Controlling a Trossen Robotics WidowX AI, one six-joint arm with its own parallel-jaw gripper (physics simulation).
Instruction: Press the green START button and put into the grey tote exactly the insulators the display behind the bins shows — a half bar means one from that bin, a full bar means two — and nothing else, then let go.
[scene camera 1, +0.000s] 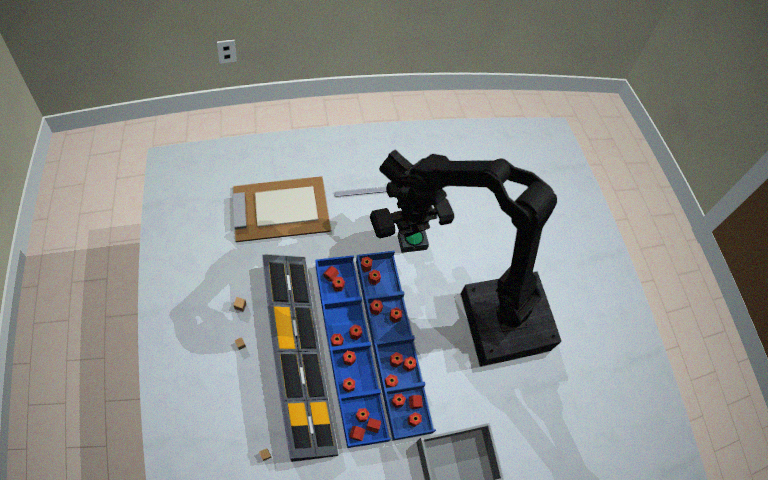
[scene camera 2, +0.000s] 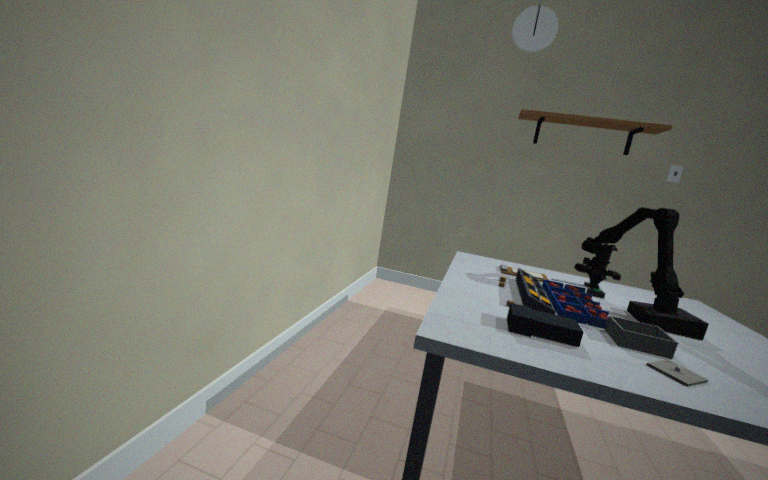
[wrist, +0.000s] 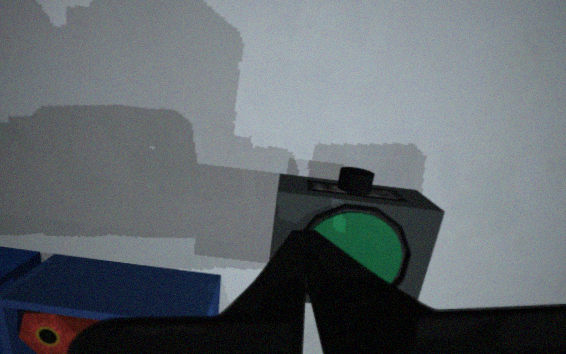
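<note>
My gripper is shut and empty, its tips at the edge of the green START button; whether they touch it is unclear. The display is lit, four rows of two cells: a full orange bar in the second row's left cell, half bars in both cells of the row nearest the tote; the other cells are dark. Blue bins, two columns of four, hold red hexagonal insulators and red square-looking pieces. The grey tote is partly cut off in scene camera 1.
A wooden board with a pale sheet and a thin grey bar lie beyond the bins. Small wooden cubes lie behind the display. A black box and a flat plate lie near the table edge.
</note>
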